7 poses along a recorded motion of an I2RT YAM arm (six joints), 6.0 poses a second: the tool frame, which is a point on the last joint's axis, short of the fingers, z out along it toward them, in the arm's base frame.
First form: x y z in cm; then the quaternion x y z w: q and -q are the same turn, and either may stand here.
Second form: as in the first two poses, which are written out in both.
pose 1, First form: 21.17 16.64 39.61 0.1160 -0.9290 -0.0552 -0.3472
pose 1, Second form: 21.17 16.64 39.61 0.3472 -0.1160 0.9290 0.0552
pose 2, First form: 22.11 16.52 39.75 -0.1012 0.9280 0.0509 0.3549
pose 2, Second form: 22.11 16.52 39.75 0.3549 -0.1012 0.9280 0.0509
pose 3, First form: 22.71 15.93 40.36 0.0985 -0.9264 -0.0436 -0.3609
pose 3, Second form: 22.71 15.93 40.36 0.3609 -0.0985 0.9264 0.0436
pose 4, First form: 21.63 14.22 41.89 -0.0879 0.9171 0.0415 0.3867
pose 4, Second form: 21.63 14.22 41.89 0.3867 -0.0879 0.9171 0.0415
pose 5, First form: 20.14 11.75 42.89 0.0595 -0.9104 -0.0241 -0.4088
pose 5, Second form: 20.14 11.75 42.89 0.4088 -0.0595 0.9104 0.0241
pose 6, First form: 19.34 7.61 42.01 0.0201 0.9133 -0.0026 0.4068
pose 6, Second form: 19.34 7.61 42.01 0.4068 0.0201 0.9133 -0.0026
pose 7, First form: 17.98 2.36 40.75 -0.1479 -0.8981 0.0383 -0.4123
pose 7, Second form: 17.98 2.36 40.75 0.4123 0.1479 0.8981 -0.0383
